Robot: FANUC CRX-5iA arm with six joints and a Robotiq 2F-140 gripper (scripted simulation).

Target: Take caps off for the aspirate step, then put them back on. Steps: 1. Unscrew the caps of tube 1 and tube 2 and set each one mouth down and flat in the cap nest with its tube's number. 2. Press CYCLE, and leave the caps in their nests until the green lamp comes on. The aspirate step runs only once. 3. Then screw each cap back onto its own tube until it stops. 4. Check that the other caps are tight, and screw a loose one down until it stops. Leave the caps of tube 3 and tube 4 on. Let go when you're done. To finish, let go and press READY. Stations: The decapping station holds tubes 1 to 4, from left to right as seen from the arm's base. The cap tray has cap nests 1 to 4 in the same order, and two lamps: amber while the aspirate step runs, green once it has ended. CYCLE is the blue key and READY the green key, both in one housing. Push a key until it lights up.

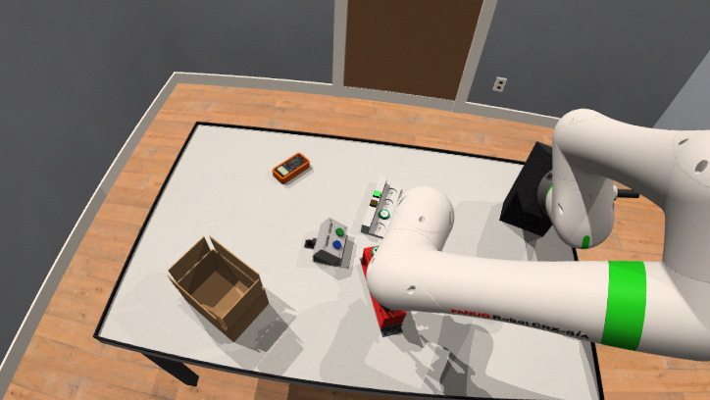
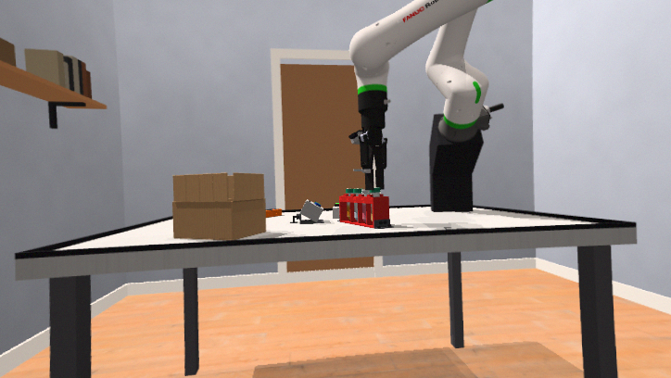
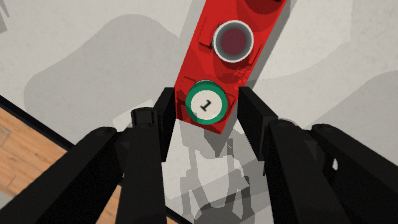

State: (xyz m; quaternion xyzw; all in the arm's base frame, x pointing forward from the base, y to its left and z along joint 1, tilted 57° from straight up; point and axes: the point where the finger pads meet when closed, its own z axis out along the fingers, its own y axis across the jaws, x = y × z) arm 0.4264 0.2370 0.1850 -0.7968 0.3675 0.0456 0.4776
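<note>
My hand is 3 cm above the cap 1. Also, from my hand: blue key: 19 cm ahead, 16 cm to the right, 8 cm below; cap 3: 9 cm to the right, 5 cm ahead, 3 cm below; cap 4: 14 cm to the right, 7 cm ahead, 3 cm below.
</note>
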